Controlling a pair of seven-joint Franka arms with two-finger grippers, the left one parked.
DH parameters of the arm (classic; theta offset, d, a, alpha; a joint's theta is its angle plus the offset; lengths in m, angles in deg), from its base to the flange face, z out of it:
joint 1: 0 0.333 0 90
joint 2: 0 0 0 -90
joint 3: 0 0.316 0.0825 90
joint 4: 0 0 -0.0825 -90
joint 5: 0 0.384 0 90
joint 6: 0 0 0.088 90
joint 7: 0 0.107 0 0
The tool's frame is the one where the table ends.
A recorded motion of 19 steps. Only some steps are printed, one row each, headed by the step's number.
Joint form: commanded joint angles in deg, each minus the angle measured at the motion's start. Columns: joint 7, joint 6, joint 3, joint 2, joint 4, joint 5, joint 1.
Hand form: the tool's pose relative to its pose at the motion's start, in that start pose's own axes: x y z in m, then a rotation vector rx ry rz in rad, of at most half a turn. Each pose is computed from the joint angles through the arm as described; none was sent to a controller.
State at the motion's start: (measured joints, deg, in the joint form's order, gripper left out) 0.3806 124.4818 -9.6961 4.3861 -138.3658 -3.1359 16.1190
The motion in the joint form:
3: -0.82 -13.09 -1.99 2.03 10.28 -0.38 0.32
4: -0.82 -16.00 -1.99 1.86 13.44 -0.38 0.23
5: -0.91 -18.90 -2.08 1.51 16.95 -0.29 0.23
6: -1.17 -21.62 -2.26 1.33 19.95 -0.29 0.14
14: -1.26 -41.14 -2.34 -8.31 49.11 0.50 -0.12
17: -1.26 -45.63 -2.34 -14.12 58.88 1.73 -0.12
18: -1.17 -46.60 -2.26 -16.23 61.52 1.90 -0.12
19: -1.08 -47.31 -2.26 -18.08 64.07 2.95 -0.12
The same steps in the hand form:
3: 0.0099 0.0203 -0.0784 0.0029 -0.0156 0.0198
4: 0.0139 0.0228 -0.0987 0.0015 -0.0144 0.0245
5: 0.0184 0.0253 -0.1207 0.0011 -0.0099 0.0285
6: 0.0202 0.0292 -0.1400 0.0008 -0.0085 0.0315
14: 0.0537 0.0340 -0.2695 -0.0200 -0.0067 0.0610
17: 0.0754 0.0266 -0.2886 -0.0192 -0.0136 0.0614
18: 0.0847 0.0233 -0.2885 -0.0236 -0.0207 0.0613
19: 0.0929 0.0191 -0.2900 -0.0124 -0.0196 0.0589

